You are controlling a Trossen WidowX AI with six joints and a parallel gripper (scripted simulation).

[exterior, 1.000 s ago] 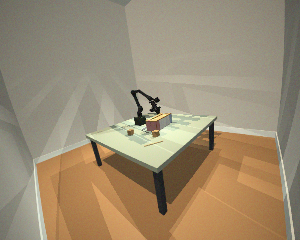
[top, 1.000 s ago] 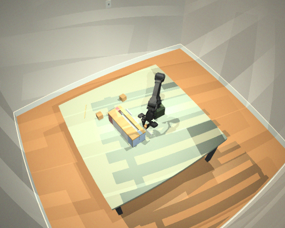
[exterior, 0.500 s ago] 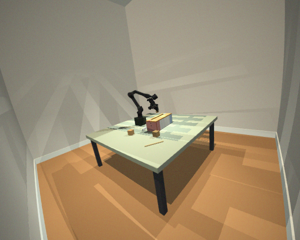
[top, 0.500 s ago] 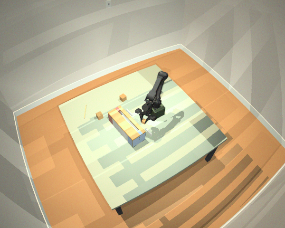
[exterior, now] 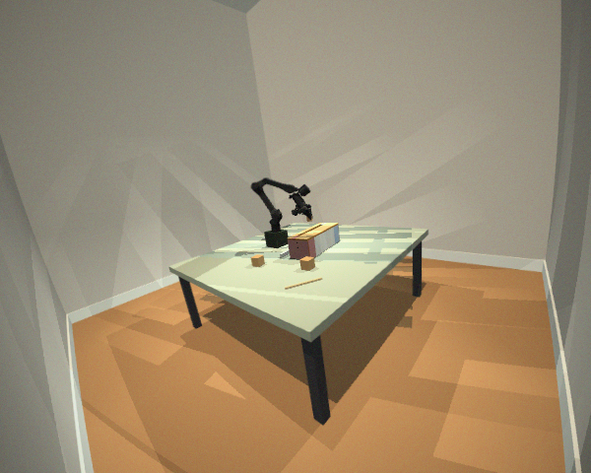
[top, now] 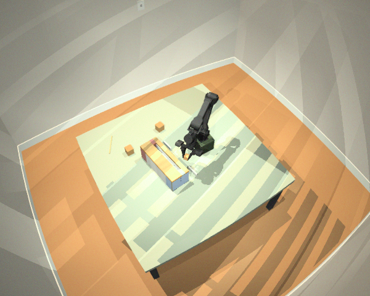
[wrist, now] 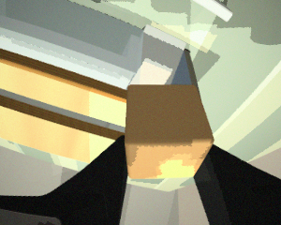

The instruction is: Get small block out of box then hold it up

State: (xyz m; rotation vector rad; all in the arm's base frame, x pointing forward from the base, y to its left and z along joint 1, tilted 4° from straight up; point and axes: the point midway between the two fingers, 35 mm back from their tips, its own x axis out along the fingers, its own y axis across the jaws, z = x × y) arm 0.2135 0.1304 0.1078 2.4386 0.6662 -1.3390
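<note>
Right now the block is 10 mm behind my gripper tip and 10 mm to the right of it. Also, from my gripper tip: thin wooden stick: 380 mm ahead, 530 mm to the right, 170 mm below; then long box: 70 mm ahead, 120 mm to the right, 110 mm below.
</note>
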